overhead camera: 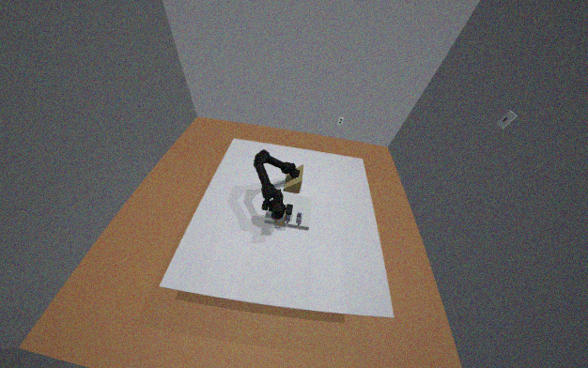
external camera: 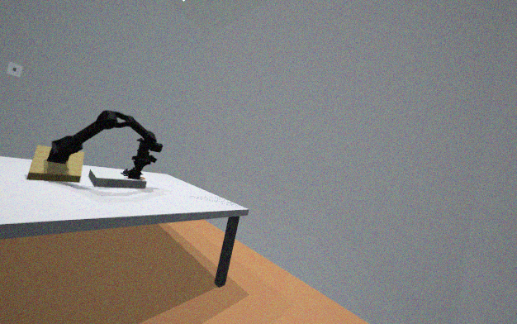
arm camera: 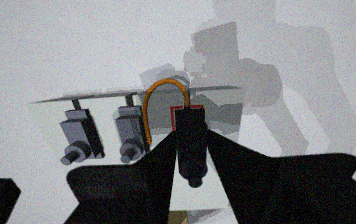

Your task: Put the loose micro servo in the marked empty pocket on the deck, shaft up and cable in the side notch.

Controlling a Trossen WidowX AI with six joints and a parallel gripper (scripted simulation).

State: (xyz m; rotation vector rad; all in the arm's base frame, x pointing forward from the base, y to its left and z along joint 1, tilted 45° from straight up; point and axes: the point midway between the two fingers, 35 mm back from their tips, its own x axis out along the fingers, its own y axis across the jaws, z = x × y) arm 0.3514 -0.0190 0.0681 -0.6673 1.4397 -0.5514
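Now: the deck 13 cm behind my gripper tip, 7 cm to the left of it and 6 cm below it.
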